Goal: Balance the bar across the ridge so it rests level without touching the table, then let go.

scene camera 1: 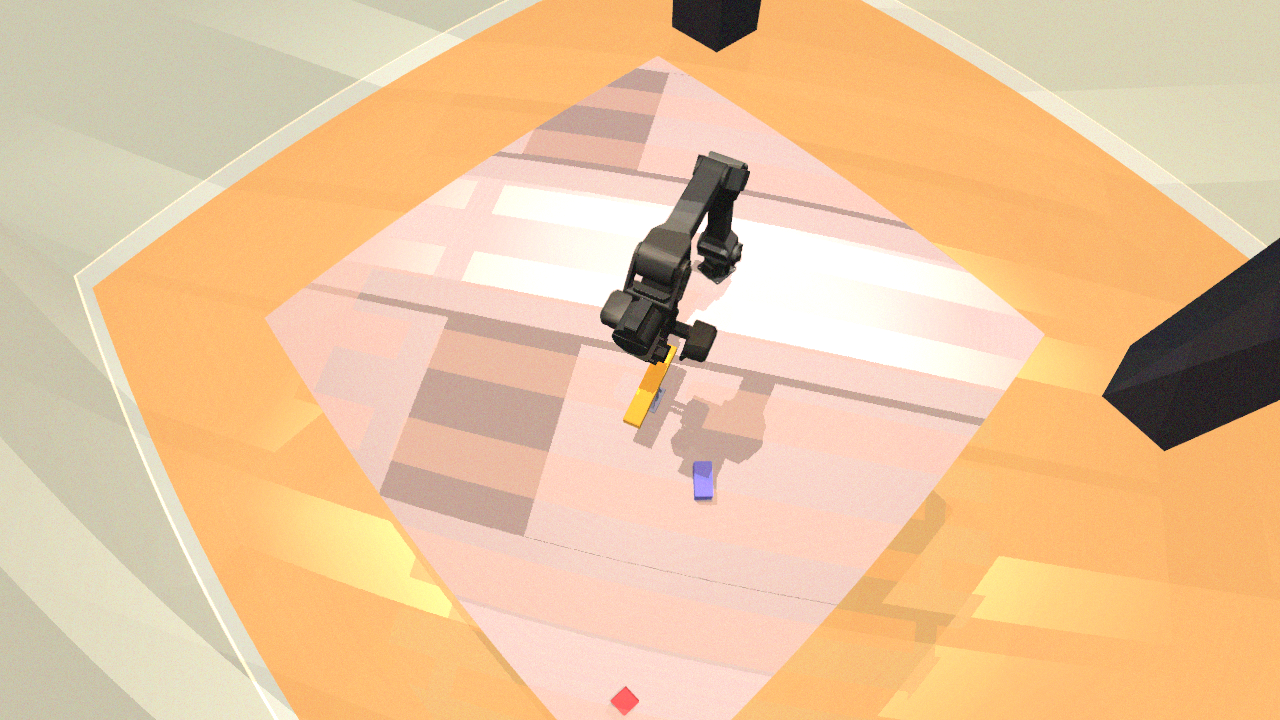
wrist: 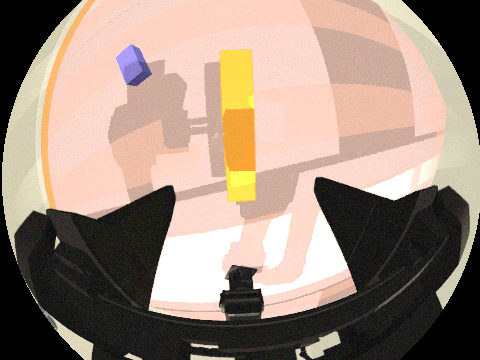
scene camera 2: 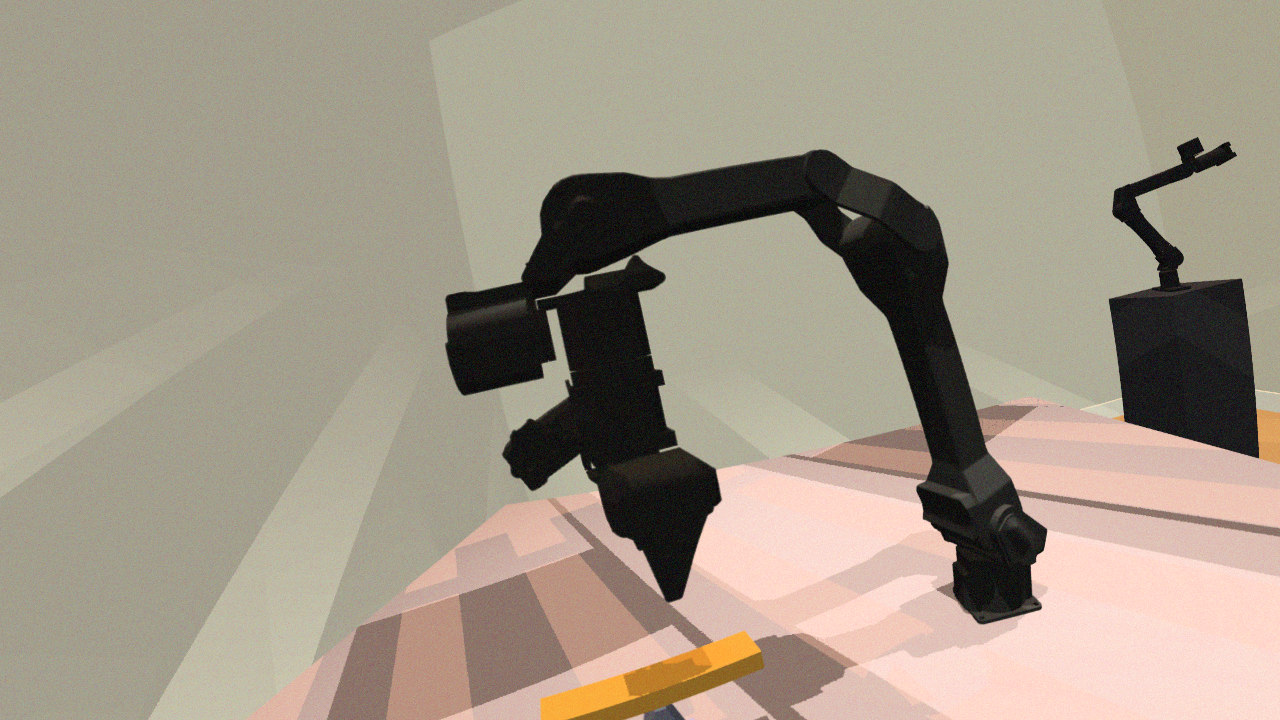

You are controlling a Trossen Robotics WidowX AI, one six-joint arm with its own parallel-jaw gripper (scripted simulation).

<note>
My gripper (scene camera 2: 657, 571) is open and holds nothing. I also see an orange bar (scene camera 1: 650, 384) and a purple block (scene camera 1: 702, 470).
The orange bar is seen too in the wrist view (wrist: 236, 76). The purple block is seen too in the wrist view (wrist: 131, 61). My gripper is seen too in scene camera 1 (scene camera 1: 657, 348) and in the wrist view (wrist: 245, 188). Scene camera 2 misses the purple block: it is out of frame.
</note>
